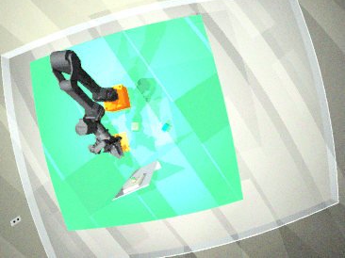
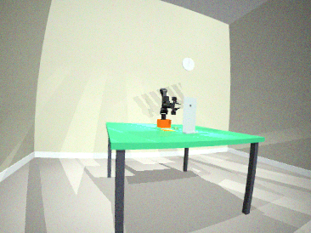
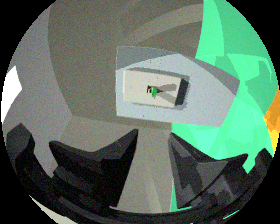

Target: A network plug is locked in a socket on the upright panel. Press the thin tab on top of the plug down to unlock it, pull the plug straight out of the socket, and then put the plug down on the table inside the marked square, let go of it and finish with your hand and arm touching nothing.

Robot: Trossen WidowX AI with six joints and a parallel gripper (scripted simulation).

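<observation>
Right now my gripper tip is 120 mm short of the pale plug and 20 mm to the right of it. Also, from my gripper tip: cyan piece (230 mm below, 210 mm to the left, 70 mm behind); then yellow-orange square (250 mm below, 100 mm to the right, 50 mm behind); then upright panel (140 mm ahead, 100 mm below, 30 mm to the left).
</observation>
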